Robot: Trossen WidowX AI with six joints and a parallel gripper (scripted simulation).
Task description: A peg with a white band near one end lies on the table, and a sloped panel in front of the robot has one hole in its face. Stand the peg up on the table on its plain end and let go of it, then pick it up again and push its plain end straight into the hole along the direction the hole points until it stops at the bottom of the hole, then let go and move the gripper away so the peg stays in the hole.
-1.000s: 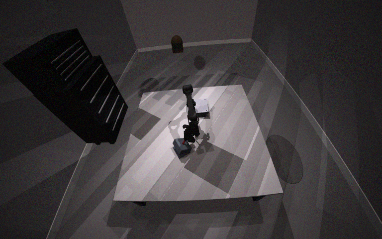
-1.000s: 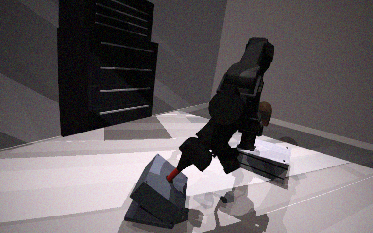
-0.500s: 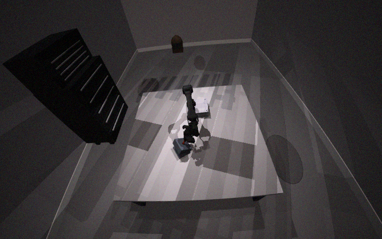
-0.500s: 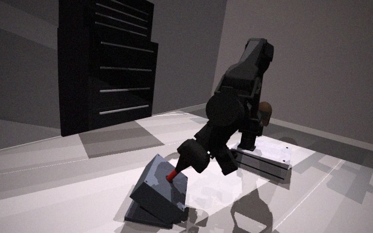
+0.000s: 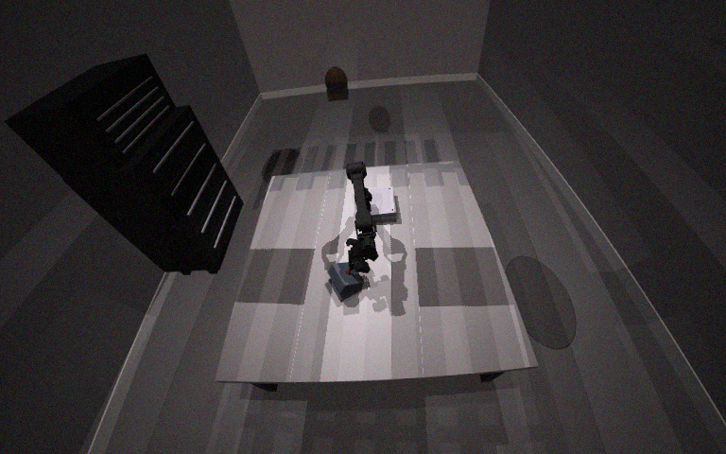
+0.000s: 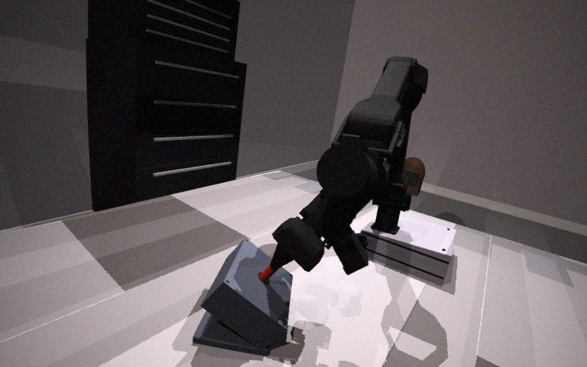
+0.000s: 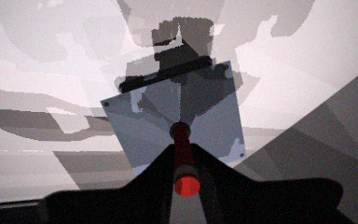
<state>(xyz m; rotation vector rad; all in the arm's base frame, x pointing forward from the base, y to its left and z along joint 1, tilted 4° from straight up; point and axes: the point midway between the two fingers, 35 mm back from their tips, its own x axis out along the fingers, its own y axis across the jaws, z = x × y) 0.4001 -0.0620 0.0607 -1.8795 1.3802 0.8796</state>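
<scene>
The grey sloped panel lies 50 mm below my gripper tip, 30 mm to the right of it and 10 mm ahead of it. Also, from my gripper tip: red peg 10 mm to the left, 10 mm above.
</scene>
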